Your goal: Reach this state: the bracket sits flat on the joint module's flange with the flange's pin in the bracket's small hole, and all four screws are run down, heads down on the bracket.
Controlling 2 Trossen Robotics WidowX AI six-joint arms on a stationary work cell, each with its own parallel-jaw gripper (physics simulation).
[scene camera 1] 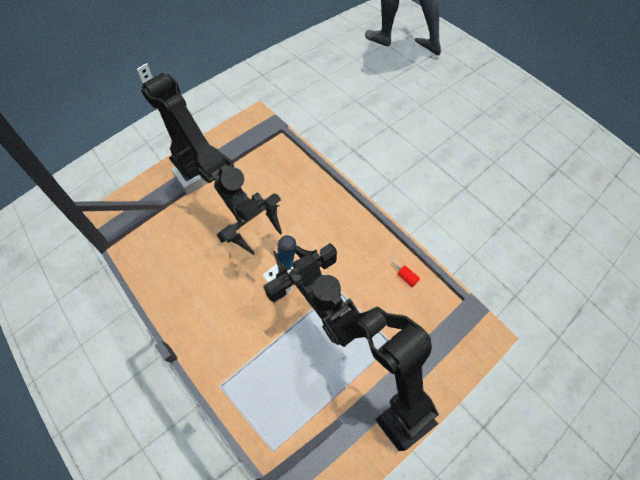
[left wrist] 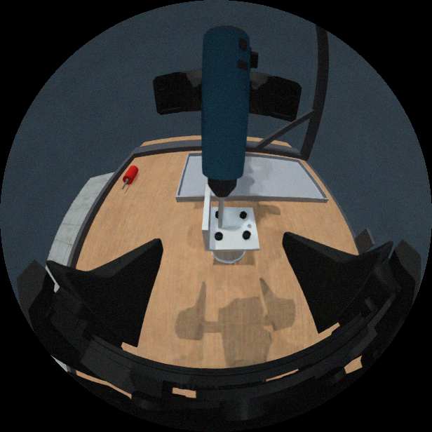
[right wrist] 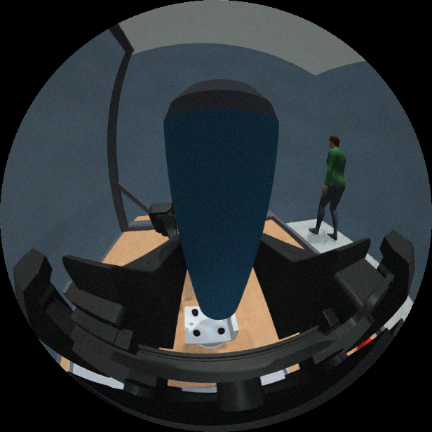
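Where they show: left gripper, fingertip midpoint: [scene camera 1: 268, 244]; left arm's base, link origin: [scene camera 1: 190, 170]; right arm's base, link origin: [scene camera 1: 409, 420].
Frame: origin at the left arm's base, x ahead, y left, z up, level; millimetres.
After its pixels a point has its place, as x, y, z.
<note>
The white L-shaped bracket [scene camera 1: 266, 275] {474, -4, 24} [left wrist: 233, 225] [right wrist: 207, 322] lies on the round joint module [left wrist: 229, 257] [right wrist: 212, 346], its upright wall at the left in the left wrist view. Four black screw heads show at its corners, among them a near-right one [left wrist: 246, 235]; how far down they are is unclear. A small grey spot [left wrist: 249, 226] marks the small hole. My right gripper [scene camera 1: 285, 255] {503, 42, 183} [right wrist: 217, 235] is shut on the blue electric screwdriver [scene camera 1: 286, 249] {549, 31, 256} [left wrist: 225, 105] [right wrist: 221, 200], its bit [left wrist: 221, 215] pointing down over the bracket's wall side; contact is unclear. My left gripper [scene camera 1: 267, 242] {433, 38, 96} [left wrist: 223, 242] is open and empty, facing the bracket.
A red-handled screwdriver [scene camera 1: 408, 275] {701, 321, -10} [left wrist: 130, 174] [right wrist: 365, 343] lies near the table's long edge. A grey tray [scene camera 1: 258, 392] {711, -200, -39} [left wrist: 290, 180] lies under the right arm. A dark post [scene camera 1: 49, 180] {67, -356, 324} [left wrist: 322, 75] [right wrist: 114, 150] rises at the table's side. A person [scene camera 1: 385, 25] [right wrist: 336, 170] stands beyond the table.
</note>
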